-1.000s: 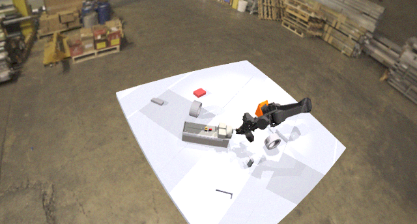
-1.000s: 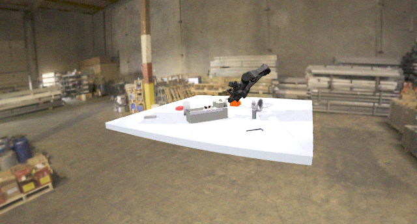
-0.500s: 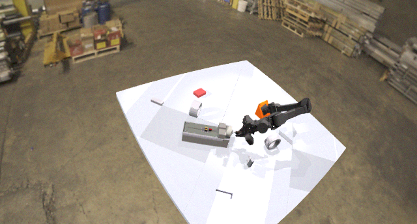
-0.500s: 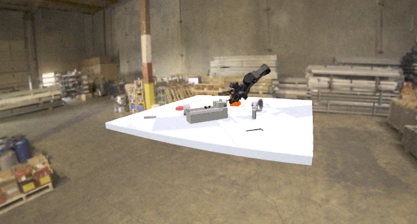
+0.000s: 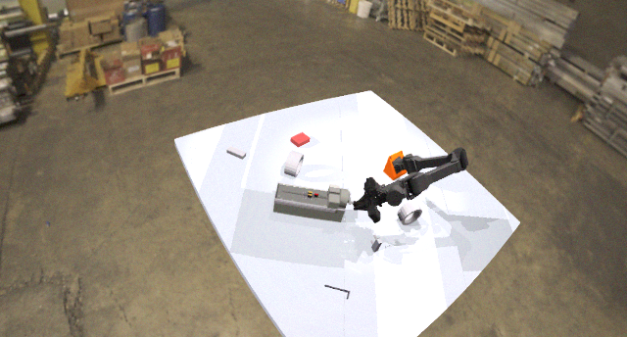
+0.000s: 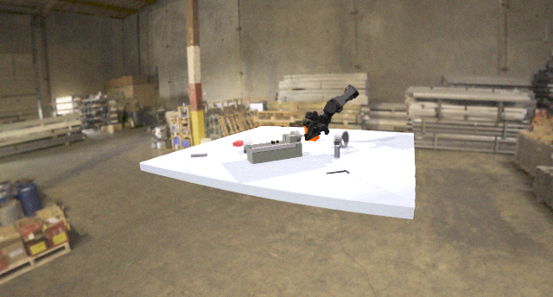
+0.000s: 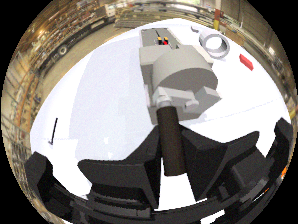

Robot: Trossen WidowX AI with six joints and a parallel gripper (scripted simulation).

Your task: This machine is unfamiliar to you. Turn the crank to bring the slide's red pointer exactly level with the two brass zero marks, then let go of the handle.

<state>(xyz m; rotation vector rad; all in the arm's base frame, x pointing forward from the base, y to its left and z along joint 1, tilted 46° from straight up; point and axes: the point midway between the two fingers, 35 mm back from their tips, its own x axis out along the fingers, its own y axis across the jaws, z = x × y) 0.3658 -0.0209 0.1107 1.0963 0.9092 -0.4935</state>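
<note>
Right now my gripper tip is 80 mm short of the red pointer, 120 mm to the left of it and 10 mm below it. The rest, counted from my gripper tip: hex key (250 mm ahead, 210 mm to the left, 70 mm below); then dark crank handle (10 mm behind, 10 mm to the left, 20 mm above); then small clip (20 mm ahead, 150 mm to the left, 50 mm below).
</note>
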